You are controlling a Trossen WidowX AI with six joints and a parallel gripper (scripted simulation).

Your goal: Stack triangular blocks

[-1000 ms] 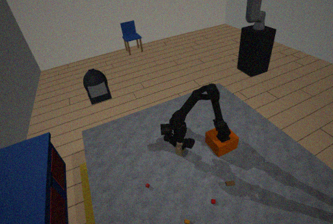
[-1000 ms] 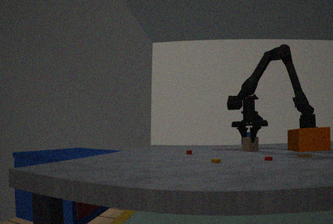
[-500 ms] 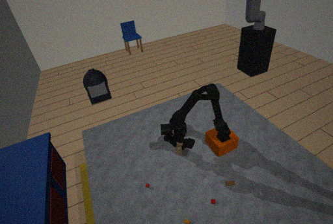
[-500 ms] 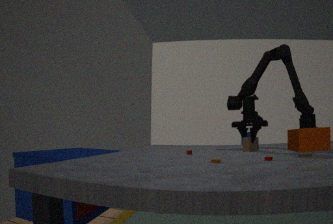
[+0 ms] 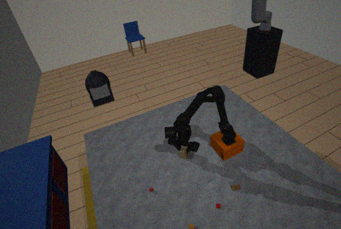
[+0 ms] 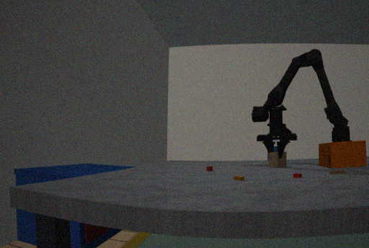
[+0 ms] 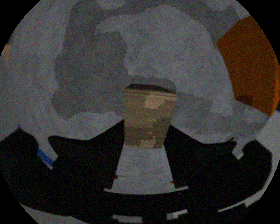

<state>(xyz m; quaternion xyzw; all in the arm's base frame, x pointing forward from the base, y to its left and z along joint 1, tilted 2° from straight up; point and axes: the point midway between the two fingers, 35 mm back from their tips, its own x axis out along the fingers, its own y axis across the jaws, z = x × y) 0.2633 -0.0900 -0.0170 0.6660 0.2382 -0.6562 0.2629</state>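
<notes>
My gripper tip is now 1 cm below the tan triangular block. From my gripper tip the other things lie so: yellow piece (15 cm ahead, 40 cm to the left, 3 cm below).
</notes>
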